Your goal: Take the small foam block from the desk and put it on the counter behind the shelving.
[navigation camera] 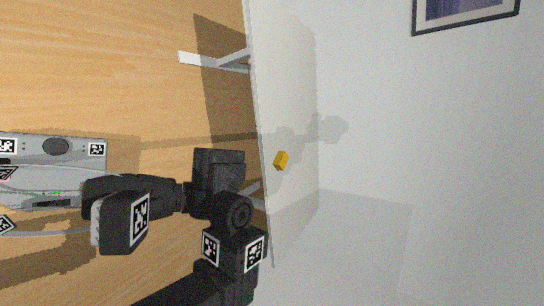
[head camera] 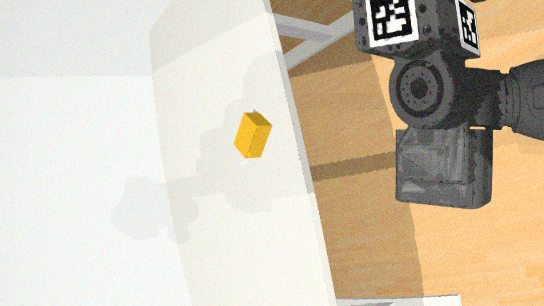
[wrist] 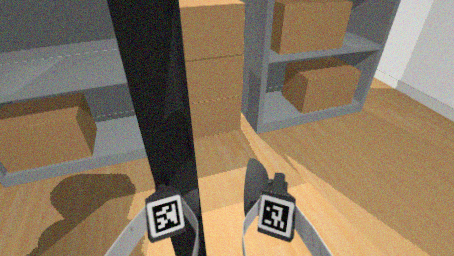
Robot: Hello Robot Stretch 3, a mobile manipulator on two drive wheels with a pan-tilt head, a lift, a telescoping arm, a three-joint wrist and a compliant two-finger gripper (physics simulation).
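Frame: origin at the robot's base, x ahead, y left, z up, level; centimetres.
Seen in the pictures: gripper, fingertip midpoint: (wrist: pixel 222 178); robot's base at its link origin: (navigation camera: pixel 56 145).
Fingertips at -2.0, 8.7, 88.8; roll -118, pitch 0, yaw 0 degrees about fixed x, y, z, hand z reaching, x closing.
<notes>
Offsets run from my fingertips to a thing's top centre, as dx, dy, dz. "pt": to the spot under its first point. Level surfaces: height alone.
The small yellow foam block {+2.5, -89.1, -12.2} (head camera: pixel 253 135) (navigation camera: pixel 281 161) rests on the pale desk {dz -16.7} (head camera: pixel 240 245) (navigation camera: pixel 285 90), near its front edge. My gripper (wrist: pixel 222 178) is open, with nothing between its fingers. In the navigation view its fingers reach over the robot's base, away from the desk and apart from the block. The grey shelving (wrist: pixel 254 95) stands ahead of the fingers in the wrist view, with brown boxes on its shelves. The counter behind the shelving does not show in these views.
Grey desk legs {pt -40.5, -125.4, -69.1} (head camera: pixel 305 30) (navigation camera: pixel 190 58) stand under the desk. A wall rises along its back side. A stack of brown boxes (wrist: pixel 215 75) stands between two parts of the shelving. The dark mast (wrist: pixel 152 75) crosses the wrist view. Wooden floor {dz -88.7} (head camera: pixel 465 250) lies beside the desk.
</notes>
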